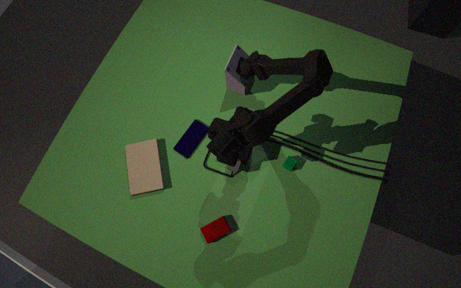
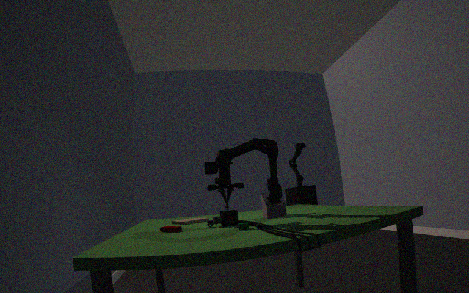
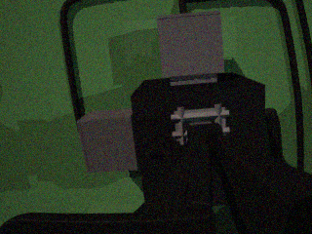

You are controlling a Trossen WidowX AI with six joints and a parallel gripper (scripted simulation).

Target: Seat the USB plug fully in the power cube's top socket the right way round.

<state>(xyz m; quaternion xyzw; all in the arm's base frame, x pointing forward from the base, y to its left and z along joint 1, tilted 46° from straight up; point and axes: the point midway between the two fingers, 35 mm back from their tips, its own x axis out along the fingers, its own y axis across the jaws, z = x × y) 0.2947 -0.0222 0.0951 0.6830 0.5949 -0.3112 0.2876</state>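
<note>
Right now my gripper tip is 50 mm above the pale-framed socket. The rest, counted from my gripper tip: dark blue block: 180 mm to the right, 110 mm below; then red block: 300 mm ahead, 20 mm to the left, 110 mm below; then small green cube: 10 mm behind, 210 mm to the left, 100 mm below.
</note>
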